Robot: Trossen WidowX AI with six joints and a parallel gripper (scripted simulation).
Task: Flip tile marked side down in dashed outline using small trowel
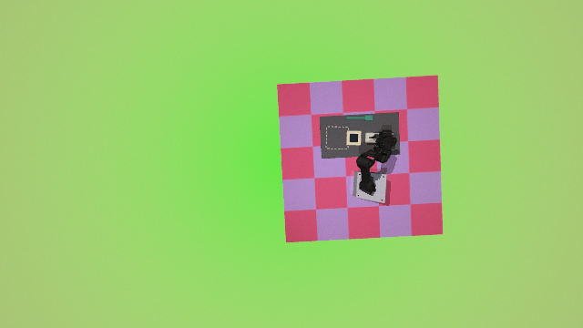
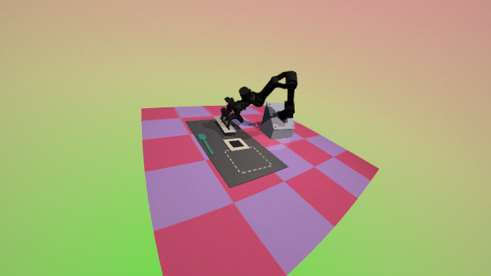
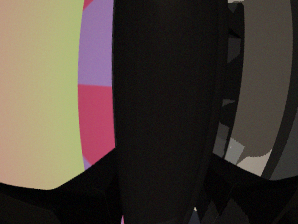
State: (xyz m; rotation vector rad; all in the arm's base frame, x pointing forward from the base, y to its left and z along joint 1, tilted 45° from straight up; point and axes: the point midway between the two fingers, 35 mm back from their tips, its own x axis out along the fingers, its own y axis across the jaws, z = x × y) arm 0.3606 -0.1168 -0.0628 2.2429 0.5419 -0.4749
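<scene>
My gripper tip is now 11 cm to the right of the dark mat, 11 cm above it and 1 cm short of it. From my gripper tip the other things lie so: green trowel: 15 cm ahead, 9 cm below, 8 cm to the left; cream tile: 16 cm to the left, 9 cm below.
</scene>
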